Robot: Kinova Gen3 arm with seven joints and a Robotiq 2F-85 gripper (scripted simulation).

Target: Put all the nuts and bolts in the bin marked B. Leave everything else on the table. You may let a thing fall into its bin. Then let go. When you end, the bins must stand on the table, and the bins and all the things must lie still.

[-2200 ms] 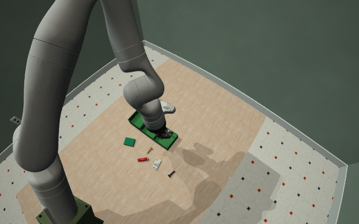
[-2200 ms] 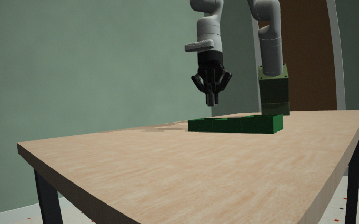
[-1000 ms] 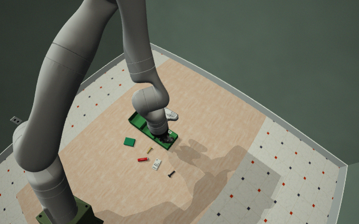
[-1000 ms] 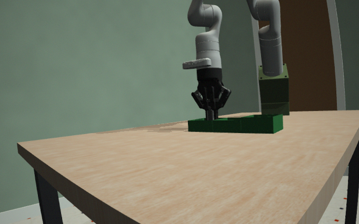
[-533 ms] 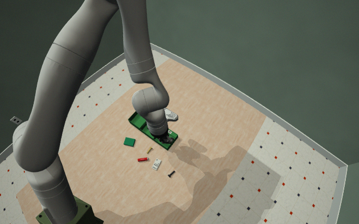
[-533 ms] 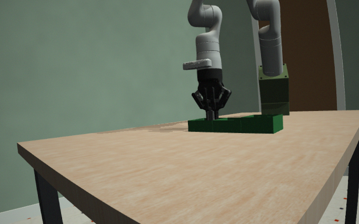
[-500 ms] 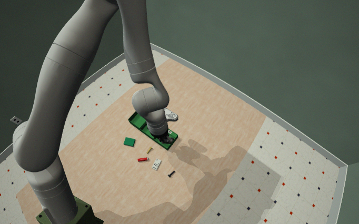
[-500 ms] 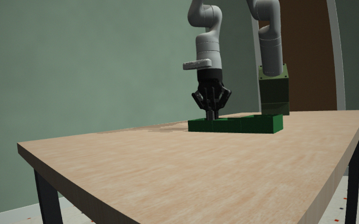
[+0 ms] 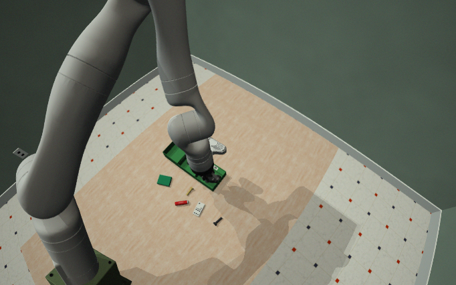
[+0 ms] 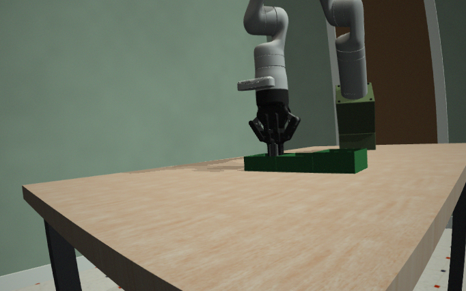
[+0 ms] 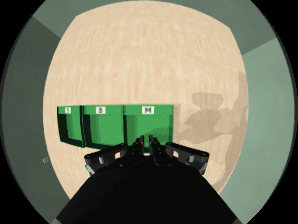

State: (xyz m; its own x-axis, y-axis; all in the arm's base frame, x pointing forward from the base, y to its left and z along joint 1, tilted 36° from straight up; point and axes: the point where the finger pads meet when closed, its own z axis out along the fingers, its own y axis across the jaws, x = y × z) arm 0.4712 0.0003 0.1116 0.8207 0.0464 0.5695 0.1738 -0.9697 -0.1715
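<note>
Now: the green bin 80 mm to the left of my hand, 20 mm below it and 10 mm ahead of it. The rest, counted from my hand: brass bolt 70 mm behind, 30 mm below, 10 mm to the left; then white domino 90 mm behind, 60 mm to the right, 30 mm below; then red cylinder 130 mm behind, 30 mm below.
</note>
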